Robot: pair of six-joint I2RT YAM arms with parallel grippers.
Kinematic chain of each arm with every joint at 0, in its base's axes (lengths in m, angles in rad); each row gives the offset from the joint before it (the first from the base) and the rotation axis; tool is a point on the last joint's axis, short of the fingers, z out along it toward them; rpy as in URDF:
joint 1: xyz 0 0 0.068 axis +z
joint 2: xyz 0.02 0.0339 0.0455 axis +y
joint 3: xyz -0.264 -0.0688 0 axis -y
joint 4: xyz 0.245 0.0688 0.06 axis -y
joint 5: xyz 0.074 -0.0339 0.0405 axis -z
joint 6: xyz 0.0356 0 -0.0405 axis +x
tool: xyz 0 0 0 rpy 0 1.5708 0
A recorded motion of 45 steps. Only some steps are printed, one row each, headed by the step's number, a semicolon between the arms.
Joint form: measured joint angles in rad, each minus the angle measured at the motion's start. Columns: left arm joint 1, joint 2, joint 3, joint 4, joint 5, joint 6; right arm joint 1, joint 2, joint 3, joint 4, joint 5, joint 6.
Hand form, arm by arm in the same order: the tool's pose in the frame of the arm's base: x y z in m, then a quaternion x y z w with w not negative. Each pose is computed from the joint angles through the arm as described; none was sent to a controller.
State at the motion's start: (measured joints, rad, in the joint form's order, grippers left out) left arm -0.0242 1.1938 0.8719 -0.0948 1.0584 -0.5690; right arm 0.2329 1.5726 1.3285 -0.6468 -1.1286 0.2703
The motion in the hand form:
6: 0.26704 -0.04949 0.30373 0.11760 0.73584 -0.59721 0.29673; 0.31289 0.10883 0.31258 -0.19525 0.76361 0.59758 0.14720
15: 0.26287 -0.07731 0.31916 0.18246 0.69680 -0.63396 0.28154; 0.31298 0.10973 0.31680 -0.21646 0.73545 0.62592 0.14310
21: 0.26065 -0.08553 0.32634 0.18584 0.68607 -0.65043 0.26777; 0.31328 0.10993 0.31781 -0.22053 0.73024 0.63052 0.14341
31: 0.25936 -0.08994 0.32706 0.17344 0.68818 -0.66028 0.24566; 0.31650 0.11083 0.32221 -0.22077 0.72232 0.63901 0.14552
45: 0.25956 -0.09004 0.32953 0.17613 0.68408 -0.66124 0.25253; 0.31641 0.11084 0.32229 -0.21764 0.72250 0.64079 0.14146
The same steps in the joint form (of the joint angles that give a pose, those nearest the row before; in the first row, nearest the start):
6: -0.0370 0.0549 0.0007 0.1679 0.1328 -0.0996; 0.0000 0.0000 0.0000 0.0469 -0.1118 -0.0076
15: -0.1385 0.0583 0.0008 0.3567 0.1858 -0.2163; 0.0000 0.0000 0.0000 0.0835 -0.1969 -0.0027
21: -0.1694 0.0584 0.0007 0.4410 0.1927 -0.3151; 0.0000 0.0000 0.0000 0.0950 -0.2109 0.0011
31: -0.1862 0.0591 0.0008 0.4517 0.1926 -0.3765; 0.0000 0.0000 0.0000 0.1621 -0.2289 0.0625
45: -0.1865 0.0595 0.0007 0.4818 0.1888 -0.3910; 0.0000 0.0000 0.0000 0.1621 -0.2323 0.0729

